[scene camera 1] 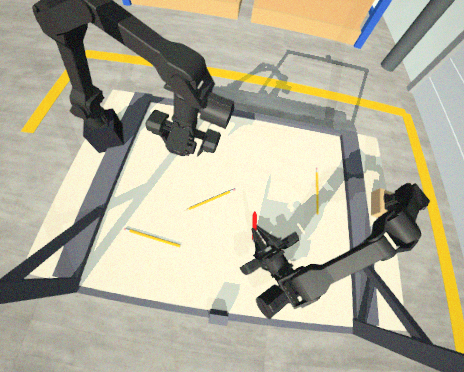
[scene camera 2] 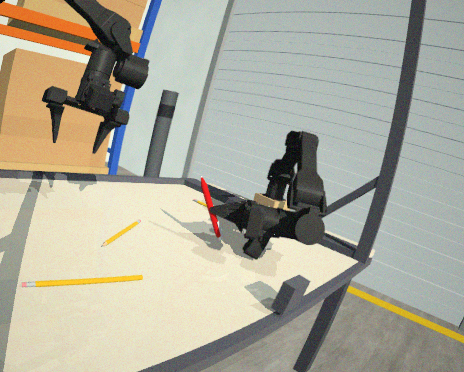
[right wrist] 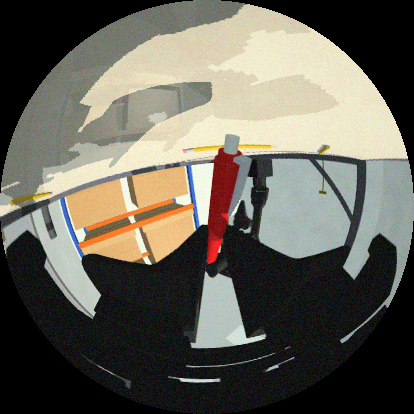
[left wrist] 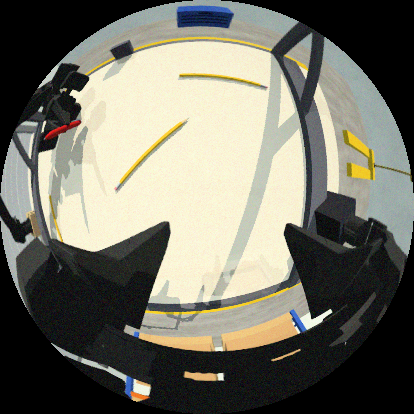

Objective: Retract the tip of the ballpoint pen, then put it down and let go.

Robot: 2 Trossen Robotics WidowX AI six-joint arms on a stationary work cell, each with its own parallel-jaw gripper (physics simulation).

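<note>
The red ballpoint pen is held steeply, slightly tilted, with its grey push button at the lower end, close above the cream table top. A small pale point shows at its upper end in scene camera 2. I cannot tell whether the button touches the table or is pressed in. My right gripper is shut on the pen's middle. My left gripper is open and empty, high above the table and well apart from the pen.
Three yellow pencils lie on the table: one mid-table, one lower left in scene camera 1, one at the right. A dark block stands at the edge. Dark frame bars border the table.
</note>
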